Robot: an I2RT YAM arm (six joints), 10 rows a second.
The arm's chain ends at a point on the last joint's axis. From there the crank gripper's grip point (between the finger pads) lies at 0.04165 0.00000 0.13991 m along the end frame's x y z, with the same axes.
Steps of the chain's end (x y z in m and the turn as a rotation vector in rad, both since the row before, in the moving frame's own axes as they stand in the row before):
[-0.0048 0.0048 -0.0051 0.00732 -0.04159 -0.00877]
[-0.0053 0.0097 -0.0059 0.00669 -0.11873 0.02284]
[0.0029 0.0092 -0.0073 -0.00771 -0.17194 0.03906]
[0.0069 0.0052 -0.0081 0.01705 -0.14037 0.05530]
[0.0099 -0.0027 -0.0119 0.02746 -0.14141 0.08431]
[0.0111 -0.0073 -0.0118 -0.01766 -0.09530 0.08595]
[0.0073 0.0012 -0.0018 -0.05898 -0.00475 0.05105]
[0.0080 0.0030 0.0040 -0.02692 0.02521 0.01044]
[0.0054 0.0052 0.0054 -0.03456 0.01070 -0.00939]
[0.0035 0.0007 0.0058 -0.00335 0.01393 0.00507]
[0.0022 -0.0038 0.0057 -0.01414 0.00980 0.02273]
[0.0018 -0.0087 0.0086 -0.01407 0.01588 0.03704]
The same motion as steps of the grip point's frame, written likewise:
[-0.0107 0.0034 -0.0035 0.00732 -0.04159 -0.00877]
[-0.0222 0.0095 -0.0020 0.00669 -0.11873 0.02284]
[-0.0217 0.0115 -0.0022 -0.00771 -0.17194 0.03906]
[-0.0131 0.0045 -0.0037 0.01705 -0.14037 0.05530]
[-0.0102 -0.0039 -0.0074 0.02746 -0.14141 0.08431]
[-0.0026 -0.0018 -0.0085 -0.01766 -0.09530 0.08595]
[0.0064 0.0116 -0.0019 -0.05898 -0.00475 0.05105]
[0.0115 0.0072 0.0028 -0.02692 0.02521 0.01044]
[0.0069 0.0096 0.0049 -0.03456 0.01070 -0.00939]
[0.0054 0.0014 0.0052 -0.00335 0.01393 0.00507]
[0.0035 -0.0009 0.0053 -0.01414 0.00980 0.02273]
[0.0040 -0.0052 0.0079 -0.01407 0.01588 0.03704]

